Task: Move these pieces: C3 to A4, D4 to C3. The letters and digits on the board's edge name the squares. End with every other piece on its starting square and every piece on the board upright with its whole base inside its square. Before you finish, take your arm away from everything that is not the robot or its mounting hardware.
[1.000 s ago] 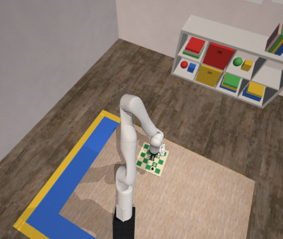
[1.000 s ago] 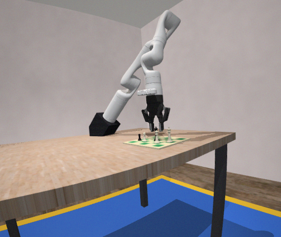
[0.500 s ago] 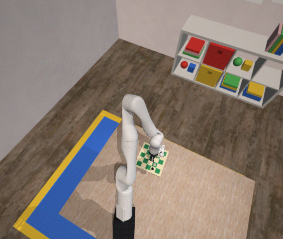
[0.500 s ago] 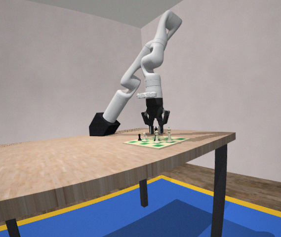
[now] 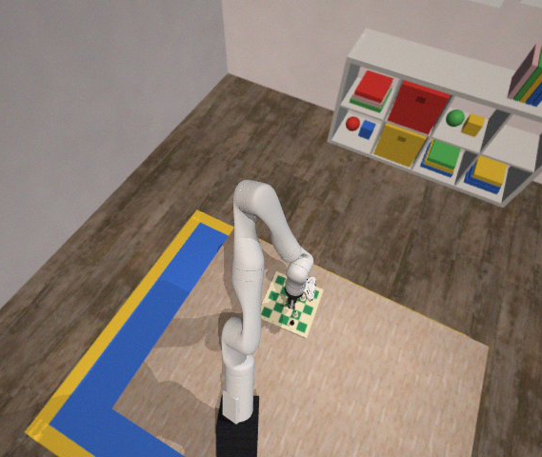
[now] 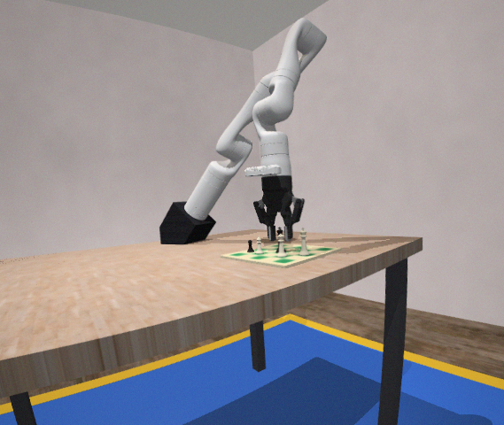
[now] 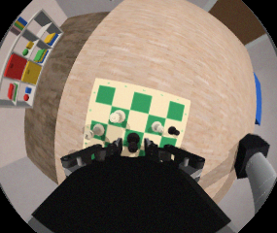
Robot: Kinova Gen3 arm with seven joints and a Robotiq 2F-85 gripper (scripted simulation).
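Right now the tall black piece is 1 cm below my hand. Also, from my hand: white pawn: 2 cm behind, 5 cm to the right, 2 cm below; tall white piece: 7 cm ahead, 3 cm to the left, 1 cm below; green-and-cream chessboard: 5 cm below.
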